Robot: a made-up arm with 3 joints. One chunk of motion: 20 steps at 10 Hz.
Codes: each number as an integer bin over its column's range. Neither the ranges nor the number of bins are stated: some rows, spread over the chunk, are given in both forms.
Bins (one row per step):
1: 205 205 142
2: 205 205 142
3: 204 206 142
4: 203 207 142
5: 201 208 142
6: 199 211 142
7: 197 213 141
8: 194 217 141
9: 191 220 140
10: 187 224 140
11: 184 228 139
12: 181 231 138
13: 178 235 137
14: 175 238 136
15: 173 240 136
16: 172 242 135
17: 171 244 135
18: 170 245 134
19: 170 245 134
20: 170 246 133
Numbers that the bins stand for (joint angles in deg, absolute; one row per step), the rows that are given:
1: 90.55 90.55 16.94
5: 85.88 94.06 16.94
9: 74.19 108.08 14.60
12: 62.51 120.93 12.27
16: 51.99 133.78 8.76
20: 49.66 138.45 6.43
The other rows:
2: 90.55 90.55 16.94
3: 89.38 91.72 16.94
4: 88.21 92.89 16.94
6: 83.54 97.56 16.94
7: 81.20 99.90 15.77
8: 77.70 104.57 15.77
10: 69.52 112.75 14.60
11: 66.01 117.42 13.44
13: 59.00 125.60 11.10
14: 55.50 129.11 9.93
15: 53.16 131.44 9.93
17: 50.83 136.12 8.76
18: 49.66 137.29 7.59
19: 49.66 137.29 7.59

